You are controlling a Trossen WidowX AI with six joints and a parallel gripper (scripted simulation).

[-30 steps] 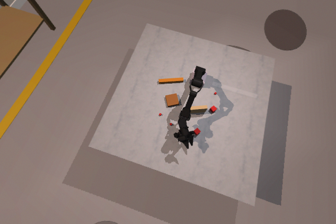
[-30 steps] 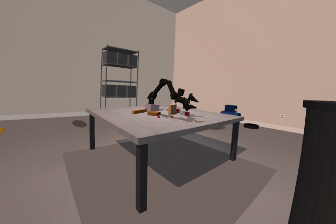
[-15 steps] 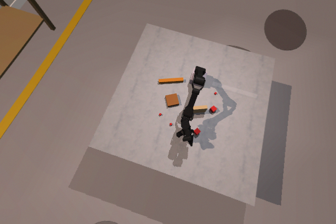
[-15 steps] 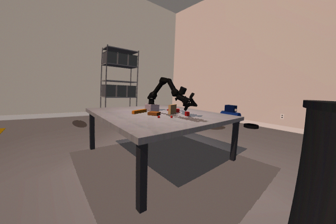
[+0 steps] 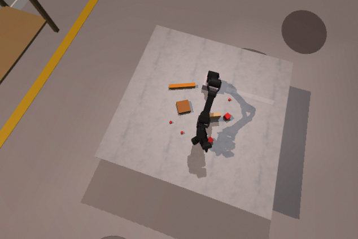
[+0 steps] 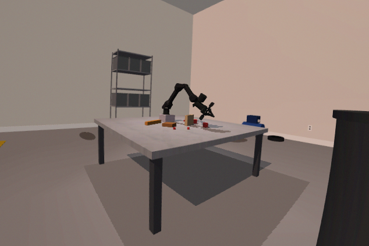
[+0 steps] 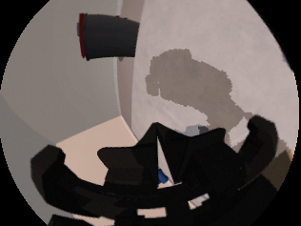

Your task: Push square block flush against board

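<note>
My gripper tip is now 280 mm past the tan board, 10 mm to the left of it and 60 mm above it. From my gripper tip the other things lie so: brown square block: 340 mm behind, 220 mm to the right, 90 mm below; orange bar: 520 mm behind, 270 mm to the right, 90 mm below.
</note>
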